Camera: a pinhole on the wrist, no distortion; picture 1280 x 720 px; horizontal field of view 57.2 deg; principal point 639.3 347.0 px. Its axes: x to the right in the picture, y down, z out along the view. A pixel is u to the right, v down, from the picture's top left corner.
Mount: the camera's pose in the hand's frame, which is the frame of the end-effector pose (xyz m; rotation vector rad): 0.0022 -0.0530 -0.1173 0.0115 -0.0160 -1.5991
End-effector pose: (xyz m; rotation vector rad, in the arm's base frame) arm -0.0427 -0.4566 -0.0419 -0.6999 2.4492 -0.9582
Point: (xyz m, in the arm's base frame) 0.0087 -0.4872 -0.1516
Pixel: 162 337
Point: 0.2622 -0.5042 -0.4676
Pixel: 189 96
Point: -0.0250 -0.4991 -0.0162
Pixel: 620 401
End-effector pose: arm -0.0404 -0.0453 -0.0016 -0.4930 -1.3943 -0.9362
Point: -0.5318 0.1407 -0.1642
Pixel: 1235 22
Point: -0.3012 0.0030 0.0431
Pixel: 1063 565
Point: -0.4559 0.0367 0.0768
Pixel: 1195 614
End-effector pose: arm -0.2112 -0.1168 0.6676 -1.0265 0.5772 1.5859
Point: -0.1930 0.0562 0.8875
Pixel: 797 54
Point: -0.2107 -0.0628 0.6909
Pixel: 408 405
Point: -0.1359 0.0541 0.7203
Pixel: 972 567
